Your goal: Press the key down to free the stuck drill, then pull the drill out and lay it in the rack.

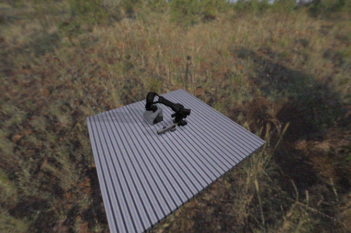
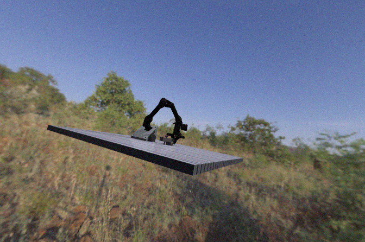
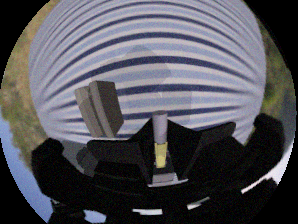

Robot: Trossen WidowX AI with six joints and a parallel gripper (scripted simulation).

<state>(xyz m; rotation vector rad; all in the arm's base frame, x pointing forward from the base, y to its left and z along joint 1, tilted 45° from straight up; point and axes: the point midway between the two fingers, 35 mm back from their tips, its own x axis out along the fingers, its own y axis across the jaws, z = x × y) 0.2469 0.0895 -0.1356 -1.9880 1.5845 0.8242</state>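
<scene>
Right now my gripper tip is 80 mm past the grey block, 20 mm to the right of it and 10 mm below it. From my gripper tip the other things lie so: dark drill 160 mm to the right, 40 mm above, 30 mm ahead.
</scene>
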